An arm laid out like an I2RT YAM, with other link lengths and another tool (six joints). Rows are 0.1 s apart.
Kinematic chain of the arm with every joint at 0, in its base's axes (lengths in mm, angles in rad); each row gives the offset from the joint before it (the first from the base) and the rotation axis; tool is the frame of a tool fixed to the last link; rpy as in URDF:
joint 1: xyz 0 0 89.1 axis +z
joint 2: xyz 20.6 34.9 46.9 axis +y
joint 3: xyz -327.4 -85.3 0 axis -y
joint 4: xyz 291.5 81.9 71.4 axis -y
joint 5: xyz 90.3 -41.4 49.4 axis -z
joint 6: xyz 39.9 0 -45.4 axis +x
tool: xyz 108 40 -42 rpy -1.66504 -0.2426 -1.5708
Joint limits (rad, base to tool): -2.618..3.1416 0..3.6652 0..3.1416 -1.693..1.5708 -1.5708..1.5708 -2.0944..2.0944
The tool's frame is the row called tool.
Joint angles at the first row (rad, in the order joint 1, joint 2, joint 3, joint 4, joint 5, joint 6):
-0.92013 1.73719 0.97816 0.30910 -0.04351 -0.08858
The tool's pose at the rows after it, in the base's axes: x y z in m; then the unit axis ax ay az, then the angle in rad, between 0 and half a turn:
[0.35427 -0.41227 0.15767 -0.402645 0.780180 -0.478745 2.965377]
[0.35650 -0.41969 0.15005 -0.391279 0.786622 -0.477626 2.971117]
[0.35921 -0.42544 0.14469 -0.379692 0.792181 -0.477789 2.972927]
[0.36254 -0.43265 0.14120 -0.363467 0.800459 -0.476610 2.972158]
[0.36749 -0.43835 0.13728 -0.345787 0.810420 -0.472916 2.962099]
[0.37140 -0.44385 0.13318 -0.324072 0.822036 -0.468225 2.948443]
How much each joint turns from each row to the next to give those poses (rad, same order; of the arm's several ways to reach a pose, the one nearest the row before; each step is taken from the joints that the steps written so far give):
-0.00165 0.05494 0.03059 0.00615 0.00741 0.03398
-0.00168 0.03066 0.01115 0.01658 0.01746 0.01780
0.00038 0.02424 0.00922 0.01550 0.01623 0.02035
-0.00027 0.02490 0.01888 0.00394 0.01909 0.03064
0.00181 0.02582 0.02047 -0.00076 0.01464 0.04076
0.00002 0.02391 0.01743 -0.00116 0.01427 0.04947

